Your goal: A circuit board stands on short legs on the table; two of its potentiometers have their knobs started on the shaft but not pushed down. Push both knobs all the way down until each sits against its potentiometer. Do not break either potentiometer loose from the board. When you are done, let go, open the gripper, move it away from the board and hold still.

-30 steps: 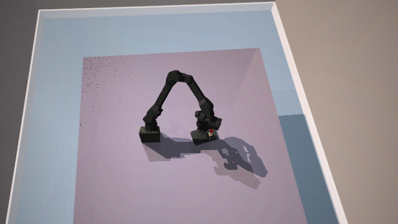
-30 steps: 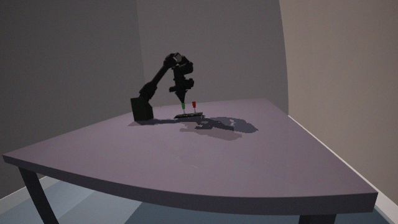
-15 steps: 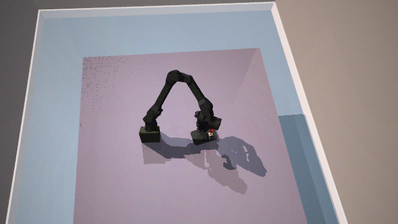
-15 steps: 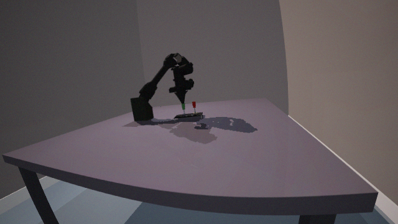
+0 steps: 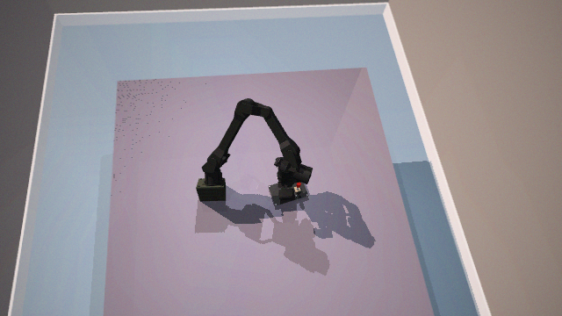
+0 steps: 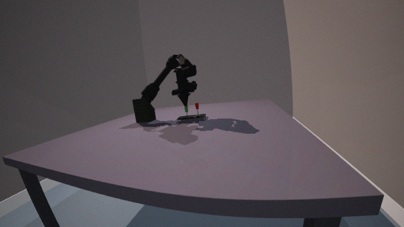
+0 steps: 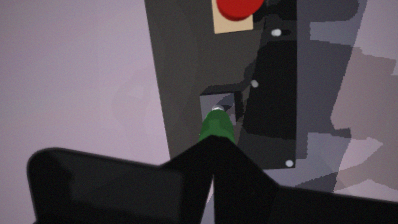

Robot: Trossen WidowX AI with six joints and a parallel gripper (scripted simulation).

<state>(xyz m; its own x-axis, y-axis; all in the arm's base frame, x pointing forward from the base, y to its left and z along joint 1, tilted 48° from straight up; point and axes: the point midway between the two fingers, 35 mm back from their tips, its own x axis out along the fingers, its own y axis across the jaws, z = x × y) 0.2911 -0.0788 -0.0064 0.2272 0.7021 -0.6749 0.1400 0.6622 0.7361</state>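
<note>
Now: the red knob 7 cm ahead of my gripper tip, 1 cm to the right of it and 1 cm below it. Also, from my gripper tip: green knob 2 cm below.
</note>
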